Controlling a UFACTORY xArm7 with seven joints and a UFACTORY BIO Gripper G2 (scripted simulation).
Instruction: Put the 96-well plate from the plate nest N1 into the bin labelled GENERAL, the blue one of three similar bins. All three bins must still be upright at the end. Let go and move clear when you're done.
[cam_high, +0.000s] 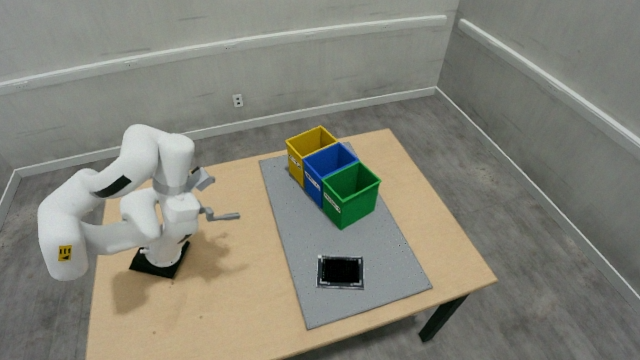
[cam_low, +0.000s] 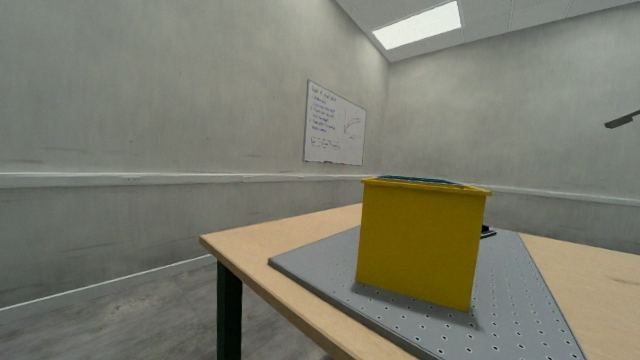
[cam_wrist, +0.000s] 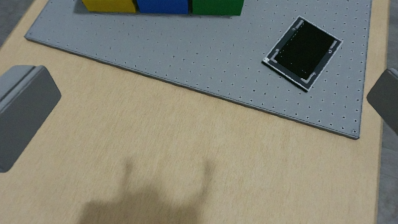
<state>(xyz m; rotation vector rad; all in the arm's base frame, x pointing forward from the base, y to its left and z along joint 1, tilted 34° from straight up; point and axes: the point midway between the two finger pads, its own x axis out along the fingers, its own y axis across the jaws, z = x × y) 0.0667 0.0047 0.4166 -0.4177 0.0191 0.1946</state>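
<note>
The black 96-well plate is 340 mm below my hand, 310 mm ahead of it and 180 mm to the right of it. Round my hand: blue bin: 430 mm ahead, 270 mm below, 190 mm to the left; then green bin: 460 mm ahead, 270 mm below, 60 mm to the left; then plate nest N1: 350 mm below, 310 mm ahead, 180 mm to the right.
</note>
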